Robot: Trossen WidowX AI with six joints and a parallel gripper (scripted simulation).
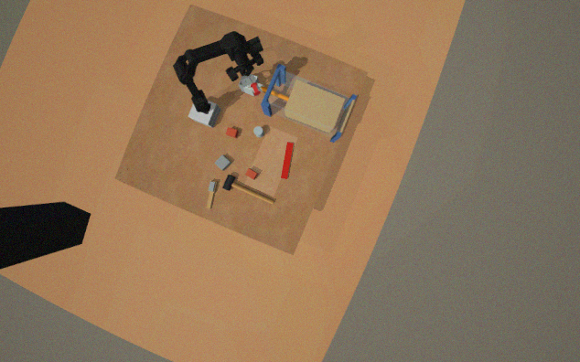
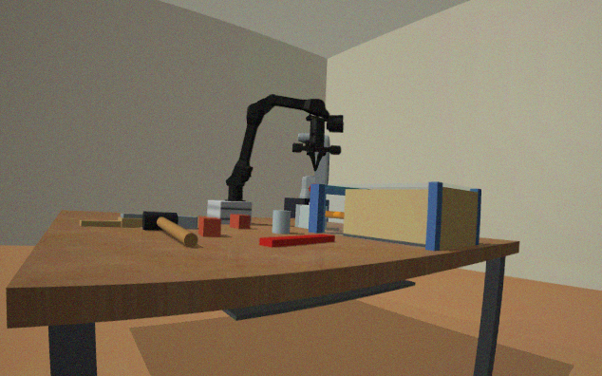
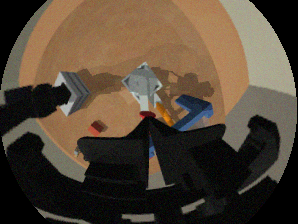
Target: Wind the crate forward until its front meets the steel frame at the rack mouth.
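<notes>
The red knob is 90 mm below my gripper tip, 40 mm ahead of it and 30 mm to the right of it. Also, from my gripper tip: winch handle (120 mm below, 10 mm to the right, 10 mm ahead); then clear-panelled cubby (360 mm ahead, 110 mm below, 10 mm to the left); then grey hand winch (190 mm below, 60 mm behind, 20 mm to the left).
</notes>
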